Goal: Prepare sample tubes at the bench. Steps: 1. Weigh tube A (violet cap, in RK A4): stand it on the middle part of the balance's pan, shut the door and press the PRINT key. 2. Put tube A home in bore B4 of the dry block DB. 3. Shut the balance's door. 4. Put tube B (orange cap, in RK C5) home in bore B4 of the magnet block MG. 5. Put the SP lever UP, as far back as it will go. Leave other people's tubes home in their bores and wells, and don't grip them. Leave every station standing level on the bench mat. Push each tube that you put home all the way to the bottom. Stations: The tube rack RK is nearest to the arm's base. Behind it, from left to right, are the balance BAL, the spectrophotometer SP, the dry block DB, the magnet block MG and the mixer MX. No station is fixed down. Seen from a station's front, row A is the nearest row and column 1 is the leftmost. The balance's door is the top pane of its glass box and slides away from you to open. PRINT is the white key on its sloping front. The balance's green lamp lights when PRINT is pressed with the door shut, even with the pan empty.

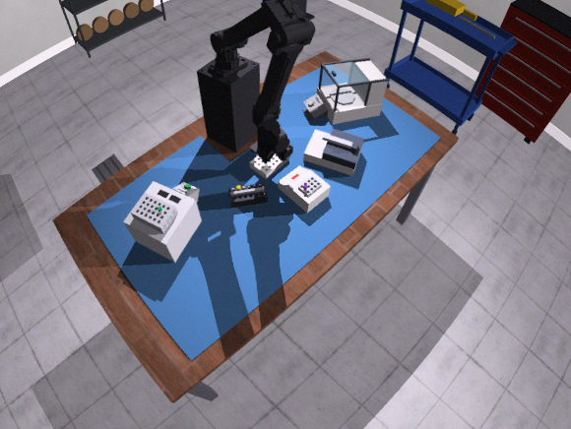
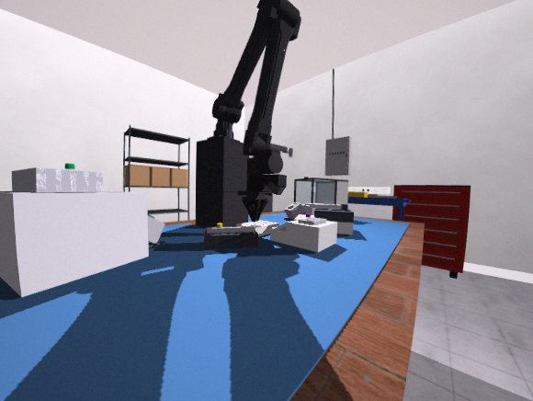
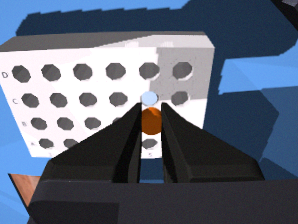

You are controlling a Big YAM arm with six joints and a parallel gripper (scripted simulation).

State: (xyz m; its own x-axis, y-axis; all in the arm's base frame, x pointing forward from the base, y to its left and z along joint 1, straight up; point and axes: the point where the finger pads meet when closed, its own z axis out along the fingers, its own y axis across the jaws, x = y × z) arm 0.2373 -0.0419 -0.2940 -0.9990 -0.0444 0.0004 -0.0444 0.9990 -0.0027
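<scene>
Right now the tube rack RK is 30 mm to the left of my hand, 30 mm below it and 10 mm behind it. Also, from my hand: magnet block MG 140 mm to the right, 50 mm ahead, 30 mm below; dry block 170 mm ahead, 20 mm to the left, 20 mm below; yellow-capped tube 150 mm to the right, 20 mm below, 20 mm ahead.
</scene>
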